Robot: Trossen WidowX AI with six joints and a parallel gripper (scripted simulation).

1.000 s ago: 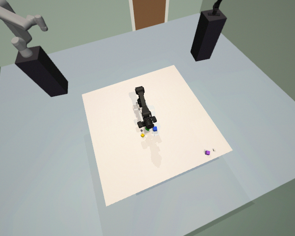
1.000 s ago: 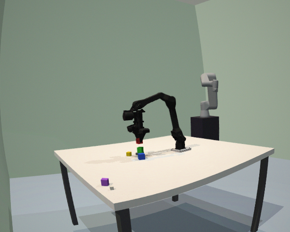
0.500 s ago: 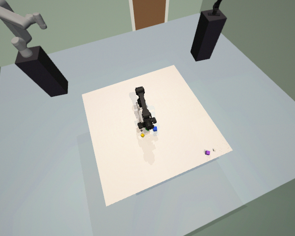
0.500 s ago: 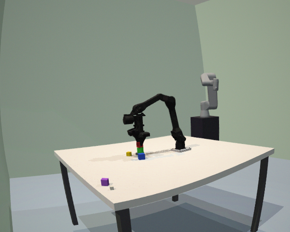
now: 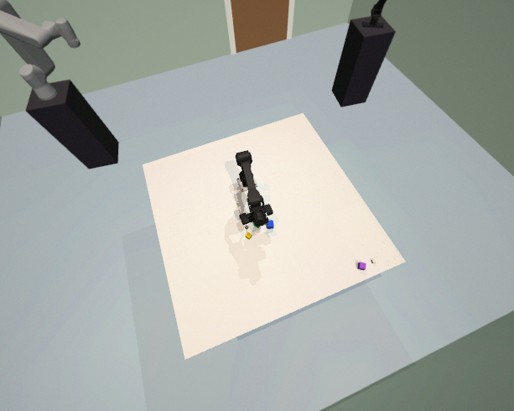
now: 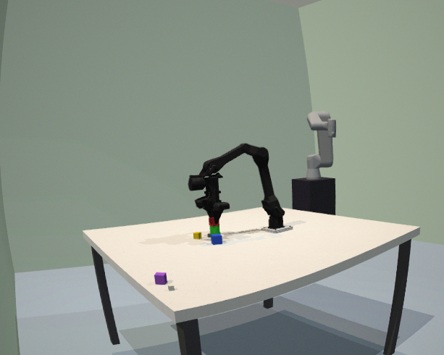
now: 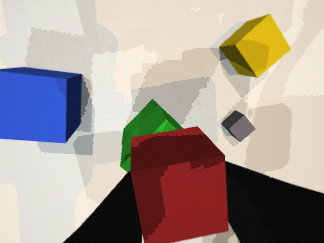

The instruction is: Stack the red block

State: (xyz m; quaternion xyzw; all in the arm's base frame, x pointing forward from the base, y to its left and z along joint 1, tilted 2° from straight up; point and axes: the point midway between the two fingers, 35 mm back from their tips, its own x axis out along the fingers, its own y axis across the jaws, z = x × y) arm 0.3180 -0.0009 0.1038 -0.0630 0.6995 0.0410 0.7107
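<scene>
Now: the red block 1 cm above my gripper tip. From my gripper tip the other things lie so: blue block: 2 cm ahead, 8 cm to the left, 6 cm below; green block: 3 cm below; small grey cube: 7 cm to the right, 7 cm below.
</scene>
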